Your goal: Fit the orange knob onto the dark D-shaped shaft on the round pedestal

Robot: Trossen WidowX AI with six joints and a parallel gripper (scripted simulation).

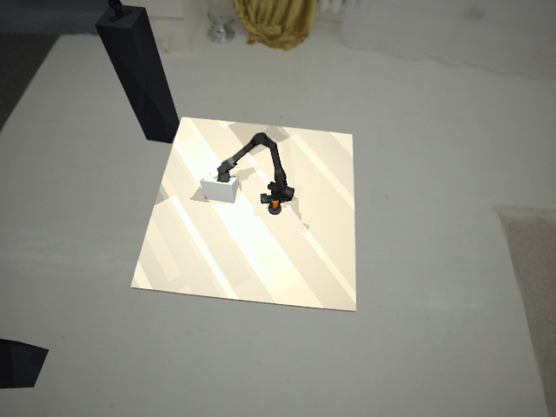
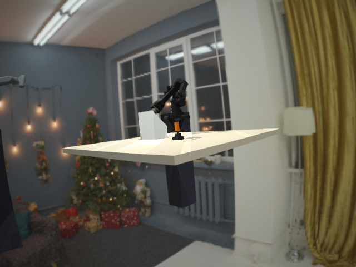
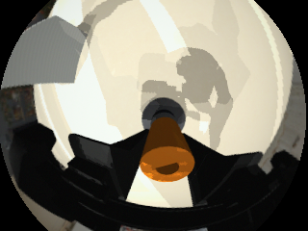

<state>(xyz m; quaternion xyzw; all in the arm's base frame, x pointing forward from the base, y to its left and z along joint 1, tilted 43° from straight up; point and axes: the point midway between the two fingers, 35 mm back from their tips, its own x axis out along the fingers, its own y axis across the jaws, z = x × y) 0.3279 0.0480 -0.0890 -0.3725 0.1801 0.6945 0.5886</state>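
My gripper tip is 20 mm below the orange knob. From my gripper tip the other things lie so: dark round pedestal 40 mm below.
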